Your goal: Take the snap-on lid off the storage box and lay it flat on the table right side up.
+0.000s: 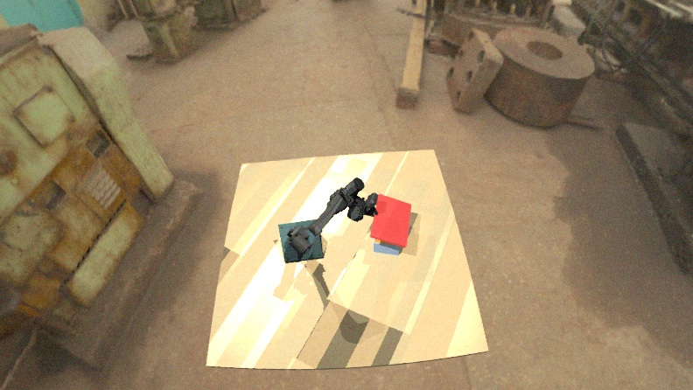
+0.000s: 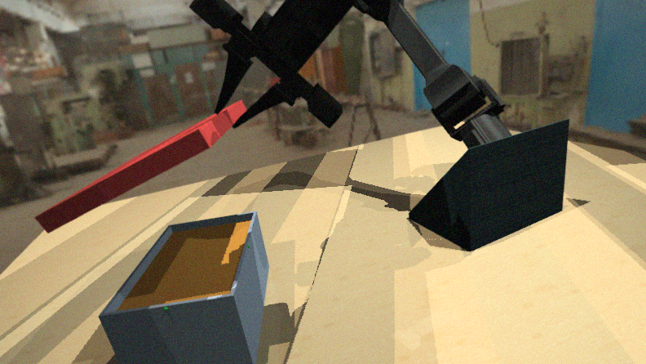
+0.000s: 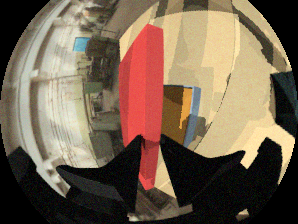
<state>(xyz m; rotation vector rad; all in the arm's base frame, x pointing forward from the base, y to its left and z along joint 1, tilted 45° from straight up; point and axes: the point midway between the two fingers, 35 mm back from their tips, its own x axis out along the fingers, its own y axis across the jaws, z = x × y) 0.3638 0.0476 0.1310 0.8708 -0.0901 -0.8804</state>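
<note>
My gripper tip is now 7 cm short of the red lid, 3 cm to the left of it and 2 cm above it. Round my gripper tip: storage box: 7 cm ahead, 19 cm below.
</note>
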